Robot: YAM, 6 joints.
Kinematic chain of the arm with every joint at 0, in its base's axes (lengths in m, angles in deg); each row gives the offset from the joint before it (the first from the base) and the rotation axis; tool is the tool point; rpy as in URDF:
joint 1: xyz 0 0 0.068 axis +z
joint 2: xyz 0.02 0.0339 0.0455 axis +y
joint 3: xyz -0.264 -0.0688 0 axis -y
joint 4: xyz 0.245 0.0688 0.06 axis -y
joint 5: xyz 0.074 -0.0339 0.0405 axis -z
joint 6: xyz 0.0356 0 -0.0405 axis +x
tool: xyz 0 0 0 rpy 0 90 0
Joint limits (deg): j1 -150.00..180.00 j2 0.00..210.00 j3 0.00..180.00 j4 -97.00..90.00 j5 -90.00..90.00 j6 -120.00..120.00
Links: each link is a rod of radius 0.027 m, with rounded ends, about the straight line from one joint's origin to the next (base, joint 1, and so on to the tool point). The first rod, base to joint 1, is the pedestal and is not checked.
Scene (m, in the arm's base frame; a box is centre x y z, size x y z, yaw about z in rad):
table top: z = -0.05
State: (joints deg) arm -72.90 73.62 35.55 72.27 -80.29 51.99
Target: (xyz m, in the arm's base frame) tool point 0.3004 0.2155 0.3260
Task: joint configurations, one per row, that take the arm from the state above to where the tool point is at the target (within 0.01 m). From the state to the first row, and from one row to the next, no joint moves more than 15 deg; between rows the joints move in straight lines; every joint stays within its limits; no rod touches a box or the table.
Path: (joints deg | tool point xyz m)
1: -58.16 77.29 39.64 71.51 -79.61 51.99 | 0.1666 -0.2018 0.3137
2: -43.41 80.96 43.74 70.74 -78.92 51.99 | 0.2255 -0.1652 0.3184
3: -28.67 84.63 47.83 69.98 -78.24 51.99 | 0.2759 -0.1112 0.3221
4: -13.93 88.30 51.93 69.21 -77.55 51.99 | 0.3128 -0.0418 0.3247
5: 0.82 91.97 56.02 68.45 -76.87 51.99 | 0.3313 0.0394 0.3262
6: 15.56 95.63 60.12 67.68 -76.18 51.99 | 0.3279 0.1272 0.3267
7: 30.31 99.30 64.21 66.92 -75.50 51.99 | 0.3004 0.2155 0.3260

